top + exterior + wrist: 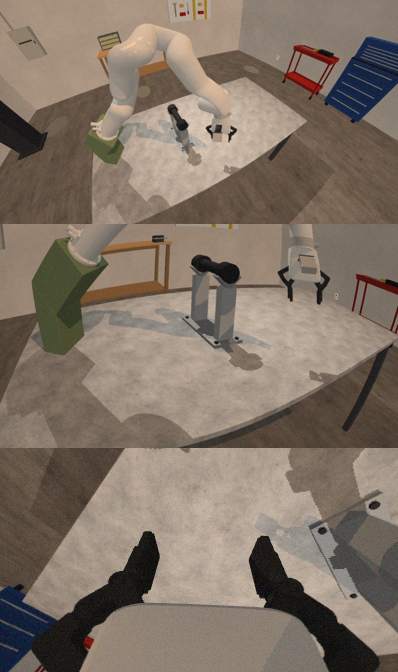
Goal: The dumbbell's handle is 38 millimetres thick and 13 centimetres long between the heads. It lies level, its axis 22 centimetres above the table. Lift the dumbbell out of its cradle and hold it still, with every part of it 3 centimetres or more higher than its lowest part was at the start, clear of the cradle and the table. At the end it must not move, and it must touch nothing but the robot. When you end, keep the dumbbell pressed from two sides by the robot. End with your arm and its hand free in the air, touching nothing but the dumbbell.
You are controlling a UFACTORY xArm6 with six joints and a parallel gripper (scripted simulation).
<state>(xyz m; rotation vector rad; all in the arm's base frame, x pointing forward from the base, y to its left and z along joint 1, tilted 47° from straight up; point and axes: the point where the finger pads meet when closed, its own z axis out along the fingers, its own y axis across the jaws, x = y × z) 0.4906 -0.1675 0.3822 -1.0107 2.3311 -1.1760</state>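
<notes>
The black dumbbell lies 280 mm to the left of my hand, 140 mm behind it and 30 mm above it. The rest, counted from my hand: cradle: 280 mm to the left, 140 mm behind, 90 mm below.
</notes>
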